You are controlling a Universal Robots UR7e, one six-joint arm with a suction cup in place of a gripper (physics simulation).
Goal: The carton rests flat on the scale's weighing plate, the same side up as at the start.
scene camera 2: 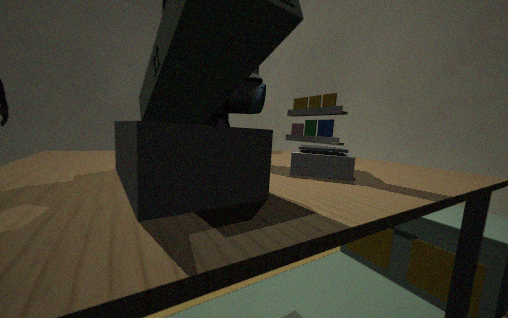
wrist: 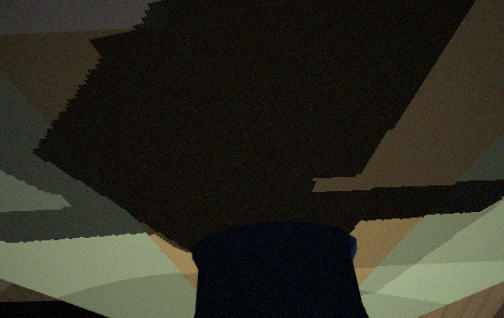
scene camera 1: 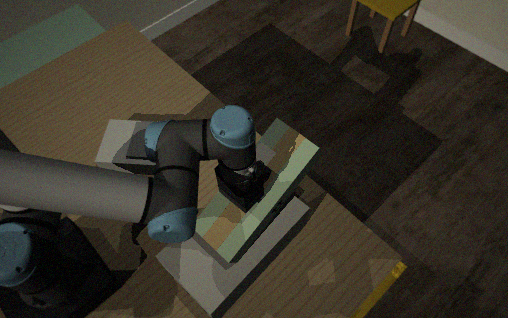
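Note:
The carton, green with a brown tape band, is steeply tilted above the grey block. In scene camera 2 its lower end is at the block's top; I cannot tell if they touch. My suction gripper is shut on the carton's upper face; the contact itself is hidden. In scene camera 2 the carton hides the cup. The scale stands apart from the block, its dark weighing plate partly hidden by my arm in scene camera 1.
Wall shelves with small boxes show behind the scale. My forearm reaches across the wooden table beside the scale. A yellow strip marks a table edge. A yellow stool stands on the floor beyond.

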